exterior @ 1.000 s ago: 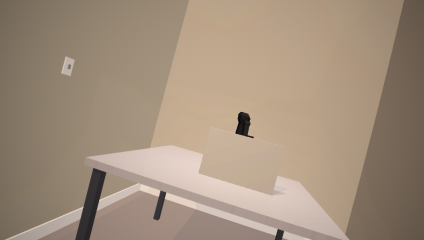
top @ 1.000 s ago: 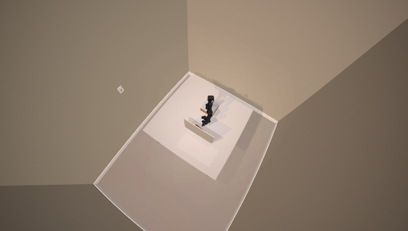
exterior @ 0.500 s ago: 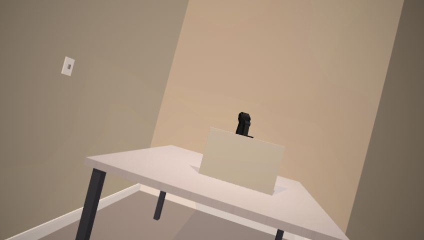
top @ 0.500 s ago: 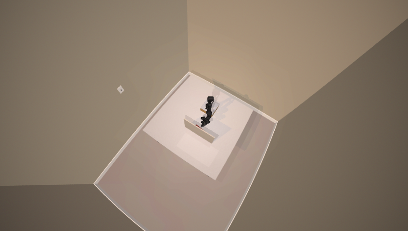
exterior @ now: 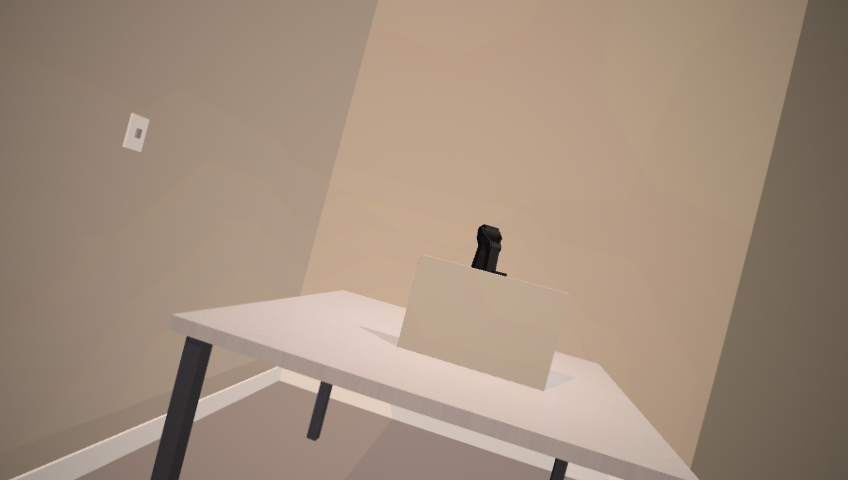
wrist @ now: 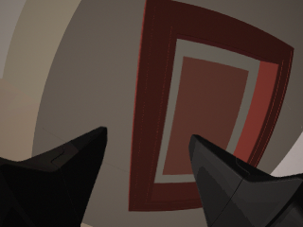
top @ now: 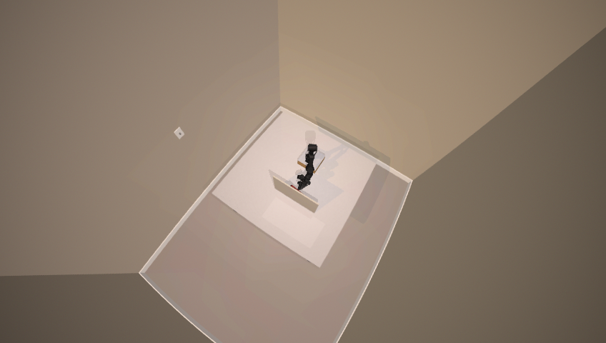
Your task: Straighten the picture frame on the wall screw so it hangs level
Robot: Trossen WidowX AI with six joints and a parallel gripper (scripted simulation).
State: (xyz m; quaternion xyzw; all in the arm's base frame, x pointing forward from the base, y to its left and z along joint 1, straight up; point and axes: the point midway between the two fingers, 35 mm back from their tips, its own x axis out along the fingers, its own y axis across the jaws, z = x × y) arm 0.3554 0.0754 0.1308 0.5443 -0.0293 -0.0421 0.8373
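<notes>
Right now the picture frame is 50 mm below my gripper tip, 30 mm ahead of it and 20 mm to the right of it. Also, from my gripper tip: wall panel: 60 mm below, 40 mm ahead, 10 mm to the right.
</notes>
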